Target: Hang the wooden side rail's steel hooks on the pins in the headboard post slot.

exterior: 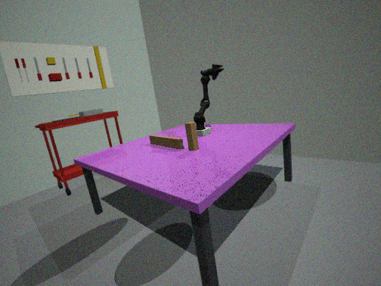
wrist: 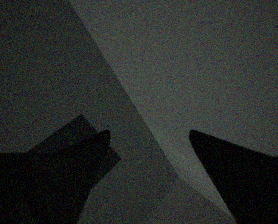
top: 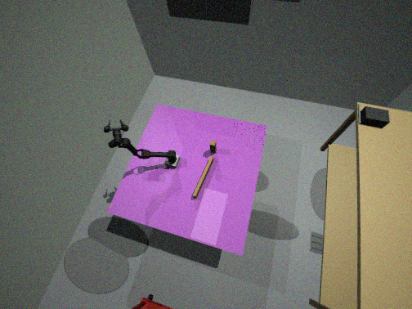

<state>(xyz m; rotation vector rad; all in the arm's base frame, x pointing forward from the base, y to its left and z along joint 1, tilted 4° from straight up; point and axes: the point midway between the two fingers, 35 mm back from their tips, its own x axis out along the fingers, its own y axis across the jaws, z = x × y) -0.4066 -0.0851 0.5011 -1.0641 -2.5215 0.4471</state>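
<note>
My gripper tip is 74 cm short of the wooden headboard post, 30 cm to the right of it and 48 cm above it.
</note>
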